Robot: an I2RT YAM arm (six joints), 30 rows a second.
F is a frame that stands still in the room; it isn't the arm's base.
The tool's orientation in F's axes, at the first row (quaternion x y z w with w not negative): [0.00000, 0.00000, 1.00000, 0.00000]
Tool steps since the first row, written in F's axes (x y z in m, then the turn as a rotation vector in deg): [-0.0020, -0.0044, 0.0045, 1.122, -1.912, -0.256]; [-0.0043, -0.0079, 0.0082, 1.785, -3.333, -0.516]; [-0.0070, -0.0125, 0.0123, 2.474, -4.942, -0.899]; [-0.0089, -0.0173, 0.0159, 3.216, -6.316, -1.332]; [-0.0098, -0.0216, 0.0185, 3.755, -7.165, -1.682]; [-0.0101, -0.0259, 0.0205, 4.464, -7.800, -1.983]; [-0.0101, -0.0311, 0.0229, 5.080, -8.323, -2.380]
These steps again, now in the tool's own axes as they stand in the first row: [0.0020, 0.0044, 0.0045, -1.122, 1.912, -0.256]; [0.0043, 0.0079, 0.0082, -1.785, 3.333, -0.516]; [0.0070, 0.0125, 0.0123, -2.474, 4.942, -0.899]; [0.0089, 0.0173, 0.0159, -3.216, 6.316, -1.332]; [0.0098, 0.0216, 0.0185, -3.755, 7.165, -1.682]; [0.0101, 0.0259, 0.0205, -4.464, 7.800, -1.983]; [0.0101, 0.0311, 0.0229, -5.080, 8.323, -2.380]
